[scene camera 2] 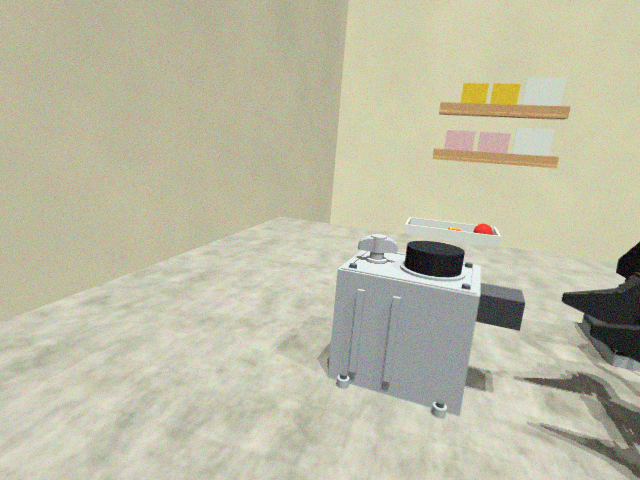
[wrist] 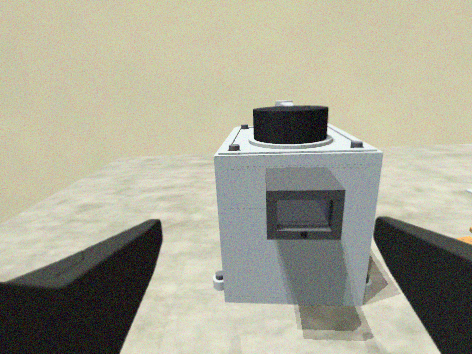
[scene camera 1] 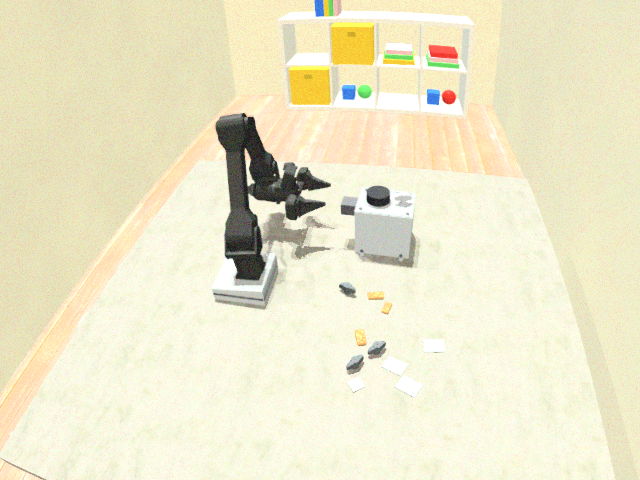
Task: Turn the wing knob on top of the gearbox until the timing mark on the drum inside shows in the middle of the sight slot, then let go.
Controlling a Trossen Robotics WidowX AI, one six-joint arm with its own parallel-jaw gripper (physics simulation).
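Places are measured from the arm's base along level axes (x right, y ahead, z up), in metres.
Pixels of known places: gripper, between the fingertips: (scene camera 2: 575,311) (wrist: 267,228) (scene camera 1: 328,194); arm's base, origin of its link: (scene camera 1: 250,270).
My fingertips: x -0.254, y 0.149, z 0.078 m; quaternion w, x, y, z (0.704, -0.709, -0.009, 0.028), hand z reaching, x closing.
Ahead of a thing's pixels: the offset from my fingertips to its top centre. "spot": to the spot under its first point.
The light grey gearbox @(dz +0.045, dx +0.025, dy +0.141 m) (scene camera 1: 383,233) (scene camera 2: 423,341) (wrist: 250,260) stands upright. Its grey wing knob @(dz +0.045, dx +0.027, dy +0.208 m) (scene camera 1: 403,199) (scene camera 2: 377,245) (wrist: 284,103) is on top, mostly hidden behind the black round cap @(spot: dz +0.038, dx +0.047, dy +0.144 m) (scene camera 1: 378,196) (scene camera 2: 434,259) (wrist: 290,125) in the wrist view. The dark hood @(spot: dz -0.001, dx +0.044, dy +0.064 m) (scene camera 1: 348,205) (scene camera 2: 500,306) (wrist: 305,195) juts from the side facing my gripper. Inside it the sight slot @(spot: dz -0.019, dx +0.023, dy +0.051 m) (wrist: 302,214) shows a plain grey surface; I cannot make out a timing mark in its middle. My gripper (scene camera 1: 327,194) (wrist: 267,228) is open and empty, short of the hood and lower than the knob.
Dark grey pieces @(dz -0.099, dx +0.239, dy +0.095 m) (scene camera 1: 347,288) @(dz -0.099, dx +0.411, dy +0.194 m) (scene camera 1: 376,347), orange pieces @(dz -0.120, dx +0.242, dy +0.167 m) (scene camera 1: 375,295) @(dz -0.120, dx +0.378, dy +0.152 m) (scene camera 1: 360,337) and white squares @(dz -0.124, dx +0.377, dy +0.322 m) (scene camera 1: 434,345) @(dz -0.124, dx +0.493, dy +0.276 m) (scene camera 1: 408,385) lie on the mat toward scene camera 1. A white tray (scene camera 2: 449,236) with a red ball (scene camera 2: 483,228) shows beyond the gearbox. A white shelf unit (scene camera 1: 375,19) stands at the back.
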